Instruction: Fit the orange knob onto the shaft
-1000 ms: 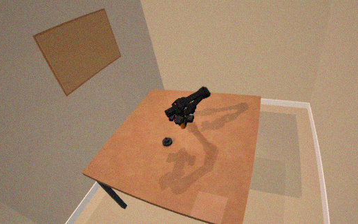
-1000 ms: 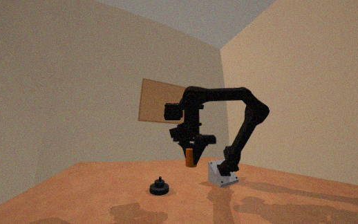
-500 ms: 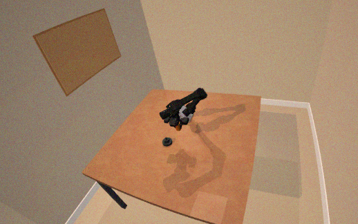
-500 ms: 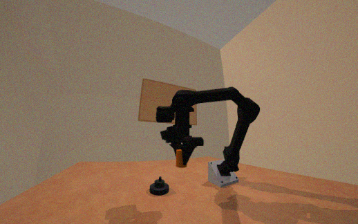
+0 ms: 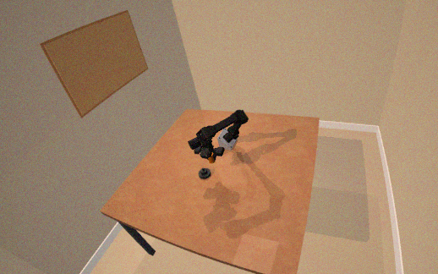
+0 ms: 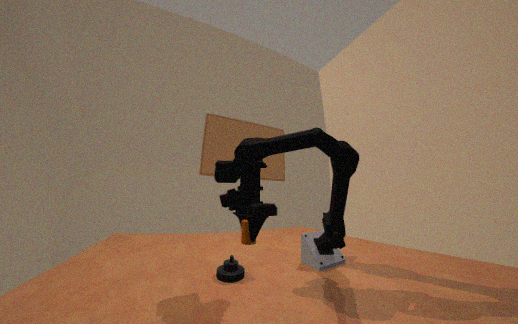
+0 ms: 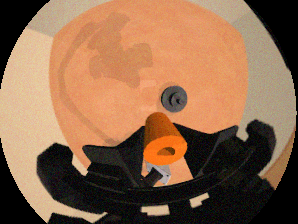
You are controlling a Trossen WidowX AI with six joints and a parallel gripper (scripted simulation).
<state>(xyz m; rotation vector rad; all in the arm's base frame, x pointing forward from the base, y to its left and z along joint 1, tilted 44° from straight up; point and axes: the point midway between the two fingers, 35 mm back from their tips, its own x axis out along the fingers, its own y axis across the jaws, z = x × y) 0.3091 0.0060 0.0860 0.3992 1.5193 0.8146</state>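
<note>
Right now the round dark pedestal is 90 mm below my gripper tip, 60 mm to the right of it and 40 mm ahead of it. Also, from my gripper tip: orange knob: 20 mm above.
</note>
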